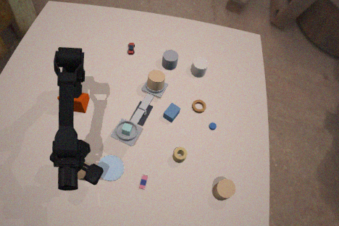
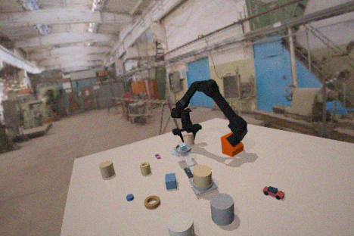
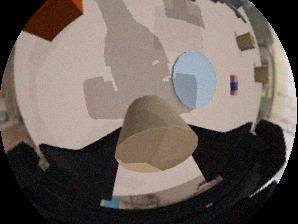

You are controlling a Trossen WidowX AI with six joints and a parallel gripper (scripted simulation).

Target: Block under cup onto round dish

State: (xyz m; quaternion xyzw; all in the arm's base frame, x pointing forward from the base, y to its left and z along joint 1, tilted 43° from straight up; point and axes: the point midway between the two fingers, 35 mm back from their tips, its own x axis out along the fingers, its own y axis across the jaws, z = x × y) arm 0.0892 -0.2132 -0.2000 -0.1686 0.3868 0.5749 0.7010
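The pale-green block is 16 cm ahead of my gripper tip, 16 cm to the left of it and 6 cm above it. Also, from my gripper tip: light blue round dish (10 cm ahead, 3 cm to the left, 2 cm below); then pink-and-blue piece (23 cm ahead, 1 cm to the right, 2 cm below); then yellow ring (36 cm ahead, 10 cm to the left).
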